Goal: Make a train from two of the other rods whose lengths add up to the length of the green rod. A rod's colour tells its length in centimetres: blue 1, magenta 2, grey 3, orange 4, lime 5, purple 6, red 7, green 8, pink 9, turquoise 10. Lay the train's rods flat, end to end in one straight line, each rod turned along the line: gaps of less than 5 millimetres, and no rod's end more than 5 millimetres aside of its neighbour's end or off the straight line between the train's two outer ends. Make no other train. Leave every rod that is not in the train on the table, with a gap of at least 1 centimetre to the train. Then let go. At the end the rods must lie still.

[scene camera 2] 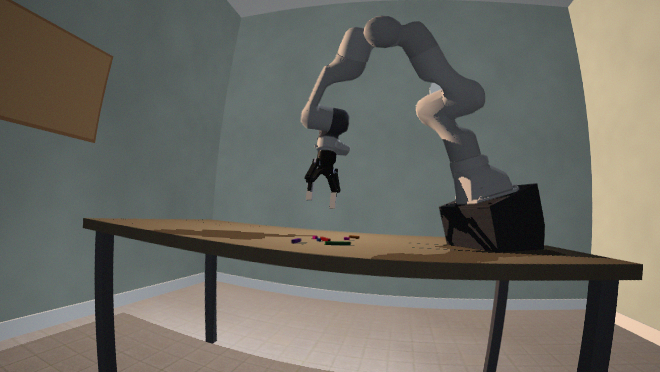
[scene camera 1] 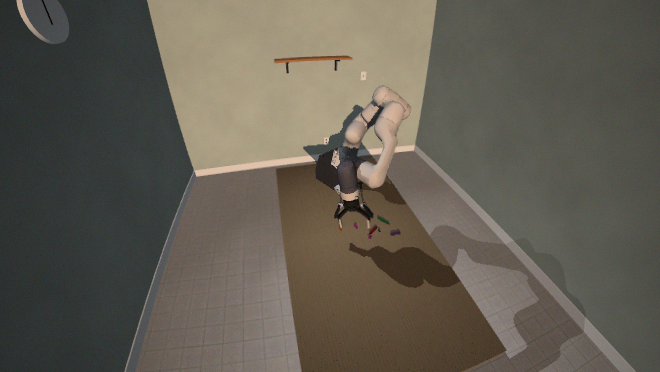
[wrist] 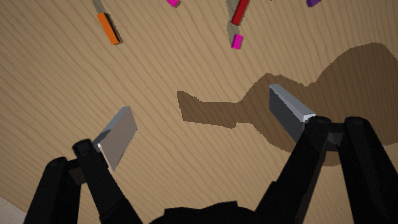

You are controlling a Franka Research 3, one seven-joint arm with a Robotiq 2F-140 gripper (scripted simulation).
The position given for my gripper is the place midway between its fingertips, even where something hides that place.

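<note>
My gripper (scene camera 2: 321,204) (wrist: 200,107): in sight.
</note>
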